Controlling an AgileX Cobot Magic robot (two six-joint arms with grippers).
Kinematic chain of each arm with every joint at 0, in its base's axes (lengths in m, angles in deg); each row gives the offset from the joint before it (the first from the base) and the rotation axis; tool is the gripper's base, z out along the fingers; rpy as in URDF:
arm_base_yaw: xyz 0 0 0.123 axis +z
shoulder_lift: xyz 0 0 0 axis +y
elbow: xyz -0.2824 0 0.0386 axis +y
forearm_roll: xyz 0.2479 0 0.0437 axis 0.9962 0 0.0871
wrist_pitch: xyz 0 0 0 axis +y
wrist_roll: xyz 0.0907 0 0.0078 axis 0.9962 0 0.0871
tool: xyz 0 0 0 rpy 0 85 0
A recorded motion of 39 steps. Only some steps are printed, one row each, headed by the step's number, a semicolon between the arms.
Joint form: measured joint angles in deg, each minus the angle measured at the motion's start. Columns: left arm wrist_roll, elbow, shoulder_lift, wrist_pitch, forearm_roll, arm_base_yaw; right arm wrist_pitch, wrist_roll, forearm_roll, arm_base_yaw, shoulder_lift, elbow.
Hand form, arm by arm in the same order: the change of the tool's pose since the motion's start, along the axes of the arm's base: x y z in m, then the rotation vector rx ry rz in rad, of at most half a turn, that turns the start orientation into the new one. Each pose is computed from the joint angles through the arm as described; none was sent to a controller.
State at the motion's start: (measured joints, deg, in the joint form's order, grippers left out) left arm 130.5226 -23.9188 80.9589 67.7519 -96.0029 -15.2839; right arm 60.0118 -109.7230 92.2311 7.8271 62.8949 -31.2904
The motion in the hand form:
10: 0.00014 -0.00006 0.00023 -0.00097 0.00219 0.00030; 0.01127 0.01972 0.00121 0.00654 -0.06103 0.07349
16: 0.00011 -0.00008 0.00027 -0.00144 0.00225 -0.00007; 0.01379 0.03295 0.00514 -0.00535 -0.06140 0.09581
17: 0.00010 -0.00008 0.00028 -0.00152 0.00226 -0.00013; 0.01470 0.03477 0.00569 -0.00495 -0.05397 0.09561
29: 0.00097 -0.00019 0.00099 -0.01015 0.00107 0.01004; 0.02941 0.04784 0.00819 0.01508 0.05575 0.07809
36: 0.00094 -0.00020 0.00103 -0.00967 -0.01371 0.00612; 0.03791 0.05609 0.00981 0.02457 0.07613 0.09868
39: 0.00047 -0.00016 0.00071 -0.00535 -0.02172 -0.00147; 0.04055 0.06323 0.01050 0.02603 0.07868 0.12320
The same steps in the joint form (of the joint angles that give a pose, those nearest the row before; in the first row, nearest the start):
10: -0.18 -0.05 0.00 0.04 0.00 0.00; -0.84 -6.44 3.60 5.45 4.79 -2.81
16: -0.18 -0.05 0.00 0.07 0.00 0.00; -3.65 -5.60 3.80 9.42 6.07 -4.95
17: -0.18 -0.05 0.00 0.08 0.00 0.00; -4.08 -5.04 3.84 9.91 6.34 -5.33
29: 0.05 -0.03 0.00 0.11 -0.83 0.00; -6.40 1.72 4.08 12.35 10.14 -9.16
36: 0.93 -0.03 0.00 0.14 -0.83 0.00; -5.92 2.77 4.19 13.36 12.75 -11.65
39: 1.33 -0.04 0.00 0.16 -0.42 0.00; -5.69 2.85 4.22 14.58 14.17 -13.02

